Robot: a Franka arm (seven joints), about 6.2 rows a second.
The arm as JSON. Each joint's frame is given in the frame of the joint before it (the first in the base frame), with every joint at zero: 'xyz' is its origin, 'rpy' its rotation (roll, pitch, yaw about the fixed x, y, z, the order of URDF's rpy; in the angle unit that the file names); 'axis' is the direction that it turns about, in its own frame. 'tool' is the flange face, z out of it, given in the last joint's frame.
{
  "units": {
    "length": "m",
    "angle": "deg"
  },
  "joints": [
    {
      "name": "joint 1",
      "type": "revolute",
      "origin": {
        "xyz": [
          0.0,
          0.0,
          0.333
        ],
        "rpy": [
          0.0,
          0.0,
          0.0
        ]
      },
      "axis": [
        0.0,
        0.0,
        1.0
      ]
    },
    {
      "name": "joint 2",
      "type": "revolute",
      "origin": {
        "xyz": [
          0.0,
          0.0,
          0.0
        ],
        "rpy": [
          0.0,
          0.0,
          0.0
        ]
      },
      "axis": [
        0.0,
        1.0,
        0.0
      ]
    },
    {
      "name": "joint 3",
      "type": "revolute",
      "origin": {
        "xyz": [
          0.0,
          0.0,
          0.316
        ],
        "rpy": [
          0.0,
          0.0,
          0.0
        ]
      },
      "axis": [
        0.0,
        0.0,
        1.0
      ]
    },
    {
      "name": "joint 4",
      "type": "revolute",
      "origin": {
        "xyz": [
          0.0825,
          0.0,
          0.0
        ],
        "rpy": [
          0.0,
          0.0,
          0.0
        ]
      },
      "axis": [
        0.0,
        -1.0,
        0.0
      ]
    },
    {
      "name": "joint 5",
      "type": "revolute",
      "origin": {
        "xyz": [
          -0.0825,
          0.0,
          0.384
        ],
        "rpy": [
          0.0,
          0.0,
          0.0
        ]
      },
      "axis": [
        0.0,
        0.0,
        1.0
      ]
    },
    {
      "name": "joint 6",
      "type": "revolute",
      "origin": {
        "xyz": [
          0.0,
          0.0,
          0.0
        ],
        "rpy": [
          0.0,
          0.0,
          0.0
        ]
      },
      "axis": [
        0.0,
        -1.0,
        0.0
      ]
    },
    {
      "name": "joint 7",
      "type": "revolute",
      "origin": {
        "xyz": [
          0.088,
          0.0,
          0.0
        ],
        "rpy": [
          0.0,
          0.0,
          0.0
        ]
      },
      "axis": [
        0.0,
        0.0,
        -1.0
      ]
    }
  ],
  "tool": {
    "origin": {
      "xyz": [
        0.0,
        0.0,
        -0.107
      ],
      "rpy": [
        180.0,
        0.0,
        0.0
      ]
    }
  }
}
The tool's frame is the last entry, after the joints.
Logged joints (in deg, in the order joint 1, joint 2, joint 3, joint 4, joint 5, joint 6, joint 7), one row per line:
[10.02, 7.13, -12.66, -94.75, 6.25, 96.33, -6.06]
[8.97, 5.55, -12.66, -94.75, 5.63, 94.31, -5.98]
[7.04, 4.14, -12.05, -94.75, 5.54, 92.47, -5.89]
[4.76, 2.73, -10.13, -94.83, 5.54, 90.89, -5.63]
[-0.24, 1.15, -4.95, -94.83, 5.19, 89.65, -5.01]
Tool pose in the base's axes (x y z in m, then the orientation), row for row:
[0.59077, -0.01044, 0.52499, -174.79, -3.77, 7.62]
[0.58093, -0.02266, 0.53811, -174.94, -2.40, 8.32]
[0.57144, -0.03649, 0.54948, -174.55, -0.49, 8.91]
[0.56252, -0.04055, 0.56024, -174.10, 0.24, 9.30]
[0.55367, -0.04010, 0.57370, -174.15, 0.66, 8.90]
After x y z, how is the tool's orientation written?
As a rotation vector, in degrees.
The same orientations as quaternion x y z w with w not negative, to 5 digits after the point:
[-0.99787, -0.02152, 0.04350, 0.04365]
[-0.99788, -0.01369, 0.04746, 0.04228]
[-0.99766, -0.00280, 0.05093, 0.04556]
[-0.99736, 0.00137, 0.05328, 0.04930]
[-0.99749, 0.00378, 0.05098, 0.04904]

